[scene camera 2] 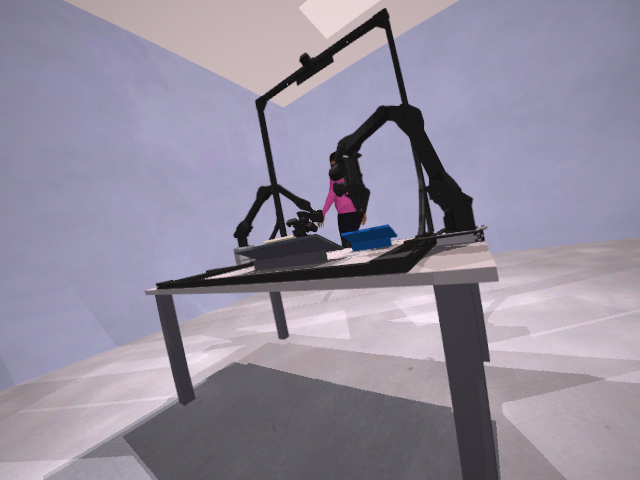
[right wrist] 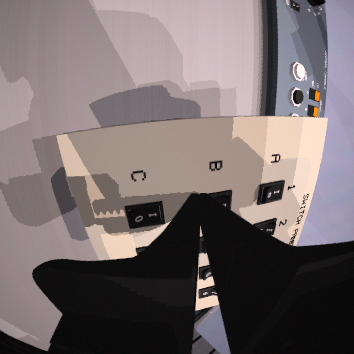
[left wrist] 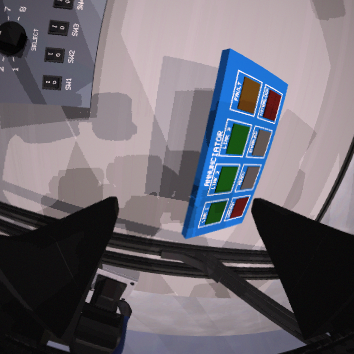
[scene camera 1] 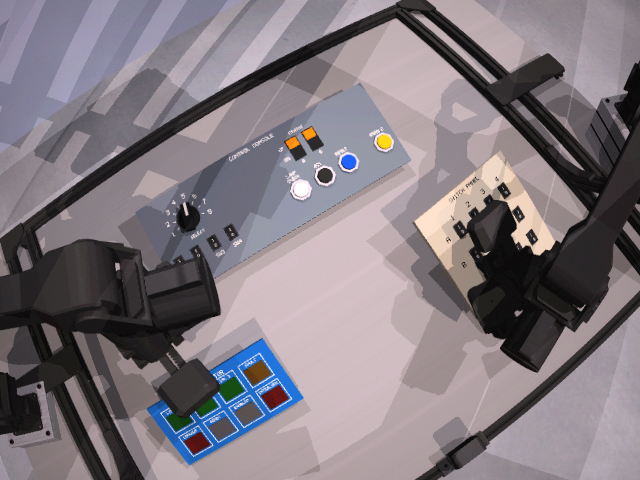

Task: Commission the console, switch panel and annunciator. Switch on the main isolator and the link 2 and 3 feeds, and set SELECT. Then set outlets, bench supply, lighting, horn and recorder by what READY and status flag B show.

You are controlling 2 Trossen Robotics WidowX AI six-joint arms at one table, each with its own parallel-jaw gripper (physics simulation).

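Seen in the pictures: left gripper, fingertip midpoint: (scene camera 2: 361, 213) (left wrist: 185, 204) (scene camera 1: 172, 359); right gripper, fingertip midpoint: (right wrist: 197, 199) (scene camera 1: 477, 262); left arm's base, origin of the base link: (scene camera 2: 461, 230) (left wrist: 109, 285) (scene camera 1: 25, 414); right arm's base, origin of the base link: (scene camera 2: 243, 247).
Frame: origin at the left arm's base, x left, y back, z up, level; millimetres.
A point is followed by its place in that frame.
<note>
The grey control console (scene camera 1: 268, 180) @(z 41, x 231, y -516 mm) (scene camera 2: 294, 248) @(z 34, x 226, y -456 mm) has a SELECT knob (scene camera 1: 187, 217) @(z 64, x 203, y -386 mm) (left wrist: 12, 39) @(z 59, x 191, y -383 mm) pointing near 5. Status flag A (scene camera 1: 295, 147) @(z 50, x 266, y -570 mm) and status flag B (scene camera 1: 312, 138) @(z 50, x 273, y -599 mm) show orange in their upper halves. The blue annunciator (scene camera 1: 297, 395) @(z 12, x -83, y -459 mm) (scene camera 2: 369, 237) @(z 17, x -77, y -363 mm) (left wrist: 204, 165) @(z 54, x -32, y -342 mm) has dull green link tiles; its READY tile (scene camera 1: 221, 428) @(z 20, x -101, y -344 mm) (left wrist: 247, 178) @(z 22, x -97, y -343 mm) is grey. My left gripper (left wrist: 185, 204) @(z 115, x -15, y -329 mm) is open above the annunciator, empty. My right gripper (right wrist: 197, 199) @(z 42, x 1, y -752 mm) is shut and empty over the cream switch panel (scene camera 1: 431, 227) @(z 81, x 58, y -700 mm) (right wrist: 175, 145) @(z 36, x -19, y -725 mm), partly covering switch B1 (right wrist: 223, 199) @(z 52, x 13, y -750 mm). Rocker positions are hard to read.
White (scene camera 1: 300, 190) @(z 35, x 200, y -555 mm), black (scene camera 1: 324, 175) @(z 35, x 212, y -596 mm), blue (scene camera 1: 348, 162) @(z 35, x 221, y -637 mm) and yellow (scene camera 1: 384, 142) @(z 35, x 236, y -702 mm) buttons sit on the console. Black frame rails (scene camera 1: 217, 121) edge the table. My left forearm hides the console's lower left corner in scene camera 1. A person in pink (scene camera 2: 330, 200) stands beyond the table.
</note>
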